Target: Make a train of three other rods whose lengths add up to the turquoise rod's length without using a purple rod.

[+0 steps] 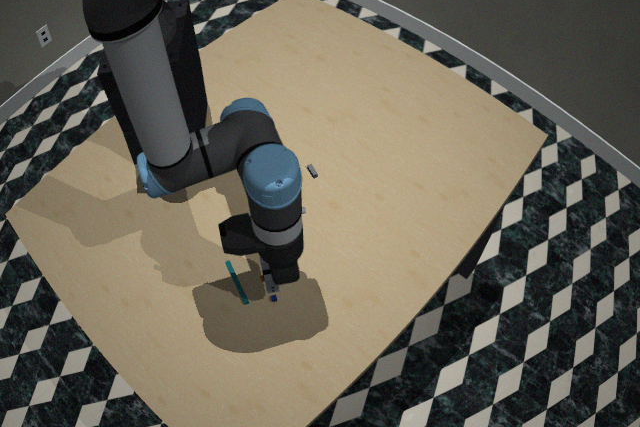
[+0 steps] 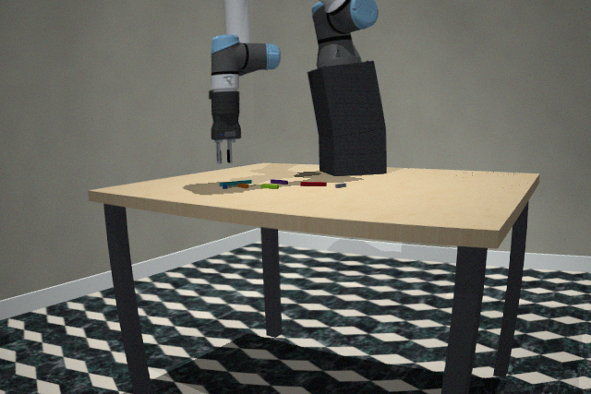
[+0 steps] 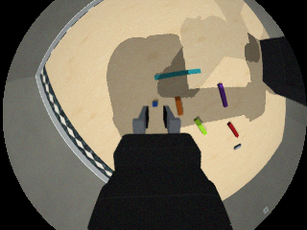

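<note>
The blue rod lies 80 mm below my hand. The rest, counted from my hand: orange rod (80 mm below, 40 mm behind, 30 mm to the left); lime rod (100 mm to the left, 80 mm below, 70 mm behind); turquoise rod (80 mm below, 70 mm behind, 30 mm to the right).
</note>
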